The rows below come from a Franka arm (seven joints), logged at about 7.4 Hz.
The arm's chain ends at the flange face. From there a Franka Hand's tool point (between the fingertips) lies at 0.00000 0.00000 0.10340 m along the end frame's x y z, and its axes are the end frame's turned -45 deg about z.
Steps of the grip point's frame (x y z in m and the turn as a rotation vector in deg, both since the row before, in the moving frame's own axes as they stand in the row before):
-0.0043, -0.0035, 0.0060, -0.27, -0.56, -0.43
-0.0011, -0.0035, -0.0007, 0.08, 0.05, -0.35
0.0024, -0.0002, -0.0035, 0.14, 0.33, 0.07
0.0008, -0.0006, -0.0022, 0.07, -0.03, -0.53
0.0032, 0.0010, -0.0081, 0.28, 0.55, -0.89
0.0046, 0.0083, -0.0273, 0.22, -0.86, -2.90
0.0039, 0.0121, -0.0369, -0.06, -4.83, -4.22
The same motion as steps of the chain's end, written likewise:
-0.0051, -0.0005, 0.0060, -0.59, -0.21, -0.43
-0.0032, -0.0015, -0.0007, 0.09, -0.02, -0.35
0.0013, -0.0012, -0.0035, 0.33, 0.13, 0.07
0.0003, -0.0009, -0.0022, 0.03, -0.07, -0.53
0.0026, -0.0005, -0.0081, 0.59, 0.19, -0.89
0.0105, 0.0018, -0.0273, -0.45, -0.76, -2.90
0.0172, -0.0007, -0.0365, -3.46, -3.37, -4.22

